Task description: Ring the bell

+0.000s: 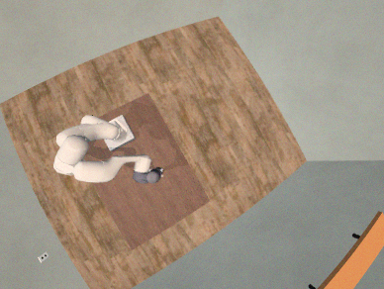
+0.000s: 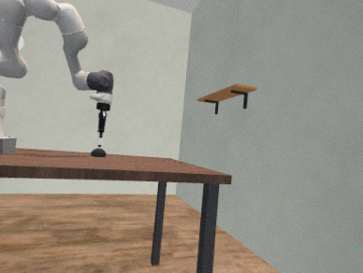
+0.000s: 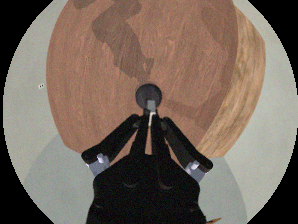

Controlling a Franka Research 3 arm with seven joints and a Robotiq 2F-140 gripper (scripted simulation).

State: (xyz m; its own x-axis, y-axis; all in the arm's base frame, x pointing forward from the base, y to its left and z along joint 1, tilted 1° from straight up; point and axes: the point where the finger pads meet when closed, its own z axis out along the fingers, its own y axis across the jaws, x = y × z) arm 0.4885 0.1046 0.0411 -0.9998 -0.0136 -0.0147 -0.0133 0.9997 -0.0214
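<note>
The bell lies 7 cm below my hand and 1 cm to the right of it.
</note>
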